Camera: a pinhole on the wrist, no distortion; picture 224 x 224 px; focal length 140.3 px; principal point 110.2 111.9 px. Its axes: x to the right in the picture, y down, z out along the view. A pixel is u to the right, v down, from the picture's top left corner.
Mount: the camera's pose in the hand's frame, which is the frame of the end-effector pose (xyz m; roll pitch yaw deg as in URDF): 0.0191 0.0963 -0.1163 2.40 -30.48 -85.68
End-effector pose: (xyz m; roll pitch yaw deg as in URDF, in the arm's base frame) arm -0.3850 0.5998 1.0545 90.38 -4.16 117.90
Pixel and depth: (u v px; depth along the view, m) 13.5 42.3 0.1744
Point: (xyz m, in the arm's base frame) -0.3592 0.4904 1.3264
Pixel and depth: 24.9 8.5 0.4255
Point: -0.1096 0.3167 1.5296
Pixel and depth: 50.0 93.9 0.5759
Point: -0.0849 0.5789 1.6336
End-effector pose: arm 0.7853 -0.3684 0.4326 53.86 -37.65 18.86
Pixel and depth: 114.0 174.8 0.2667
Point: 0.7085 -0.3513 0.7114
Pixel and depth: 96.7 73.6 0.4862
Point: 0.4056 -0.5025 0.7011
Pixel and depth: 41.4 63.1 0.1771
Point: 0.5727 -0.2742 0.5524
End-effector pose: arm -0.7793 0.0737 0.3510 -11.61 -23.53 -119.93
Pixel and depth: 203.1 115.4 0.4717
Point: -0.5663 0.1333 0.7472
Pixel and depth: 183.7 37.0 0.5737
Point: -0.3667 0.3914 0.6748
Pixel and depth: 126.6 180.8 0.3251
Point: -0.5842 -0.1393 0.5374
